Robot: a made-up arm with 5 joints.
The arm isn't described. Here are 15 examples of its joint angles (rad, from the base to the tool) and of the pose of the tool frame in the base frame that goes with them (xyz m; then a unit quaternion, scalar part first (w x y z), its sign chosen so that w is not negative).
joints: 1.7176 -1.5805 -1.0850 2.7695 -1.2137
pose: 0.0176 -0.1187 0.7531 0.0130 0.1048 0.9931 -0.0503
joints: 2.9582 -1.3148 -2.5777 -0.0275 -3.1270
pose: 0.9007 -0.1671 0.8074 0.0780 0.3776 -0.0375 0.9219
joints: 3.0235 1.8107 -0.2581 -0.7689 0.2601
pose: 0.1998 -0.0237 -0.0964 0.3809 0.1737 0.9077 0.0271
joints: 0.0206 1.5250 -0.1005 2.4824 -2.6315
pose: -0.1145 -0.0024 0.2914 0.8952 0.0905 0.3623 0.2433
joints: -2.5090 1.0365 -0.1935 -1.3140 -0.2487
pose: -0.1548 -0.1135 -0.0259 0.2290 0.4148 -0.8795 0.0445
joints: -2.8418 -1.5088 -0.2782 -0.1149 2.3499
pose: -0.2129 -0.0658 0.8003 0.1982 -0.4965 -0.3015 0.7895
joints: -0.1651 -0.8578 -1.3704 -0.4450 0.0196
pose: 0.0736 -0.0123 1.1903 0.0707 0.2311 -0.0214 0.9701
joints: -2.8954 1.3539 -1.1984 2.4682 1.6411
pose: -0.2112 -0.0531 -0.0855 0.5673 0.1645 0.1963 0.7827
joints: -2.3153 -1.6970 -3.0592 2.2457 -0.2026
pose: 0.5749 0.6239 0.4116 0.9048 0.1527 -0.2702 0.2917
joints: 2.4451 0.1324 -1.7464 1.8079 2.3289
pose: -0.5251 0.4391 0.6539 0.0663 0.9936 0.0578 0.0705
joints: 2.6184 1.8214 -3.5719 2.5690 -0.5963
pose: -0.6584 0.3798 0.2238 0.3372 -0.0335 0.9168 -0.2113
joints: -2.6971 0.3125 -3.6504 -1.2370 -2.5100
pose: 0.1769 0.0843 1.0318 0.3864 -0.6540 0.0614 -0.6475
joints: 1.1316 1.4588 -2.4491 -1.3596 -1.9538
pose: 0.3616 0.7697 0.3191 0.3687 0.0108 0.3854 0.8458
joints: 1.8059 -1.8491 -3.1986 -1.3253 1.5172
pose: 0.1537 -0.6416 -0.0863 0.0447 -0.9886 -0.1437 0.0041
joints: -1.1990 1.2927 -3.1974 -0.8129 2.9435
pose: 0.2688 -0.6893 0.8234 0.7486 0.1010 0.1846 -0.6287
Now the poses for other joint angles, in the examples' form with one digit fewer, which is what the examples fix.
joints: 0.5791 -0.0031 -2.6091 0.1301 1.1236
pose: 0.182 0.119 1.357 0.712 -0.312 0.087 -0.623
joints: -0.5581 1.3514 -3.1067 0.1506 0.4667
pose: 0.811 -0.506 0.677 0.033 0.606 -0.341 0.718
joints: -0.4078 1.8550 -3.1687 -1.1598 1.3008
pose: 0.756 -0.327 0.350 0.408 -0.215 0.247 -0.852
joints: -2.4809 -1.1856 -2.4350 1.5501 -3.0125
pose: 0.437 0.340 1.091 0.331 0.492 0.134 -0.794
